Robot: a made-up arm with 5 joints.
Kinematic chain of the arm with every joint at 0, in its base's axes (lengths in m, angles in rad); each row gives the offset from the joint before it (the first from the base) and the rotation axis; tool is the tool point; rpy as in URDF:
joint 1: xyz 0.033 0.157 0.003 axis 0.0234 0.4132 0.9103
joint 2: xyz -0.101 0.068 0 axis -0.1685 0.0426 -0.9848
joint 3: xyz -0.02 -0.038 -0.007 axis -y
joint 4: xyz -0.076 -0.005 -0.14 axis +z
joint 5: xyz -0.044 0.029 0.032 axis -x
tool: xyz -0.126 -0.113 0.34 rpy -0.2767 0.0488 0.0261
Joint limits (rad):
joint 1: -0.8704..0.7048
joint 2: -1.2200..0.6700
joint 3: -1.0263..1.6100
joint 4: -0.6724..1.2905
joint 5: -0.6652..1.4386
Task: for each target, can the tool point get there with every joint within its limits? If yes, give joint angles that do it. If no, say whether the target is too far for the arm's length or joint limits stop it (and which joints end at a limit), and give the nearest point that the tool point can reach.
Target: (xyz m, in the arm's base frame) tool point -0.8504 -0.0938 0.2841
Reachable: no: too far | nearest point -0.5355 0.0071 0.1794 | short by 0.347 m
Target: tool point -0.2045 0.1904 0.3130
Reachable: yes | joints -0.1292 -0.2593 -0.4591 -0.0734 0.2797
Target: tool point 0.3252 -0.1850 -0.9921
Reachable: no: too far | nearest point 0.1178 0.1303 -0.4762 | short by 0.639 m
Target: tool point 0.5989 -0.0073 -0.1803
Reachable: no: joint limits stop it (at a limit: joint 1, joint 2, joint 5) | nearest point 0.2897 0.0298 -0.0778 | short by 0.328 m
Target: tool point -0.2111 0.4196 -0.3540
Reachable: yes | joints -0.3986 0.0867 1.3307 0.5793 0.9498
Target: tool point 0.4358 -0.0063 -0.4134
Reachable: no: joint limits stop it (at a limit: joint 1, joint 2, joint 3, joint 5) | nearest point 0.1607 0.0327 -0.3396 | short by 0.287 m
